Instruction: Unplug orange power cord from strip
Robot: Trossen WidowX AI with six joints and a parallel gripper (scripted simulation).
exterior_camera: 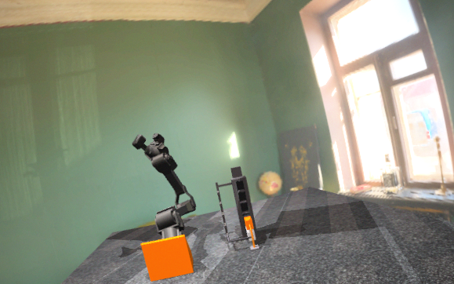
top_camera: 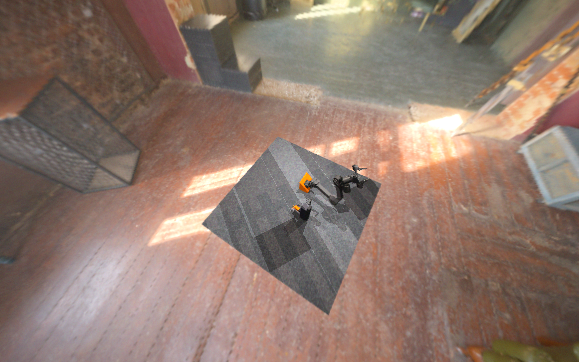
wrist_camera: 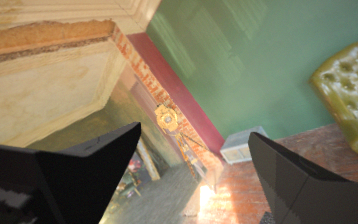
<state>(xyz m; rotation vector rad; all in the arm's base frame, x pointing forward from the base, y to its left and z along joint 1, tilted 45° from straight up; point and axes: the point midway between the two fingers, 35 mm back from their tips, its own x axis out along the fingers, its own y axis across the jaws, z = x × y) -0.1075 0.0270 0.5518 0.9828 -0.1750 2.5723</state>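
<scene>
Right now the orange plug is 420 mm ahead of my gripper tip, 360 mm to the right of it and 360 mm below it.
</scene>
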